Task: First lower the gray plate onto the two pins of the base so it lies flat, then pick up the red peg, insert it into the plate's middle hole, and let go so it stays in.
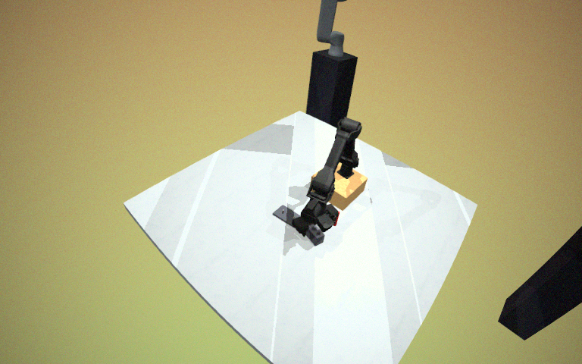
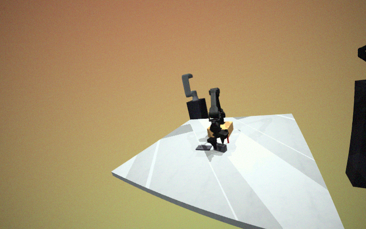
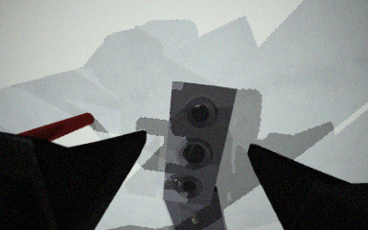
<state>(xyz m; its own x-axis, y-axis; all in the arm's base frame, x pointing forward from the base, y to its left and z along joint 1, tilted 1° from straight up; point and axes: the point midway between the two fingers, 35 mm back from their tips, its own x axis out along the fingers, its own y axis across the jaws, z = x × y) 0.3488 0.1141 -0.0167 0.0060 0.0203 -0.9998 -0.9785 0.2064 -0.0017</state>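
My gripper tip is now 1 cm below the gray plate. From my gripper tip the other things lie so: red peg (12 cm behind, 2 cm to the left, 1 cm above); then dark flat base (1 cm behind, 14 cm to the right, 2 cm below).
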